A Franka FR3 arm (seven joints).
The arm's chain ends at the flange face. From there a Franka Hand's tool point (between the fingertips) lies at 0.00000 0.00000 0.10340 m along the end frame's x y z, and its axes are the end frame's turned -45 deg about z.
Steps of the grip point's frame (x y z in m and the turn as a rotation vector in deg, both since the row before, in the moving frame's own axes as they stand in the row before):
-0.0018 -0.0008 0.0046 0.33 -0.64 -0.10
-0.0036 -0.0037 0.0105 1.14 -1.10 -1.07
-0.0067 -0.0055 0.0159 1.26 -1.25 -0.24
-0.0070 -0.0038 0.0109 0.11 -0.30 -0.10
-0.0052 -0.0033 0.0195 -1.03 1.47 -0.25
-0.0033 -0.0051 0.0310 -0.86 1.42 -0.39
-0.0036 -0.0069 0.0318 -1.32 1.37 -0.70
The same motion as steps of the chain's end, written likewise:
-0.0006 0.0003 0.0046 -0.22 -0.69 -0.10
-0.0023 0.0000 0.0105 0.03 -1.58 -1.07
-0.0054 0.0009 0.0159 0.01 -1.77 -0.24
-0.0071 0.0020 0.0109 -0.13 -0.29 -0.10
-0.0092 0.0019 0.0196 0.31 1.77 -0.25
-0.0088 -0.0005 0.0310 0.40 1.61 -0.39
-0.0109 -0.0022 0.0319 0.04 1.90 -0.70

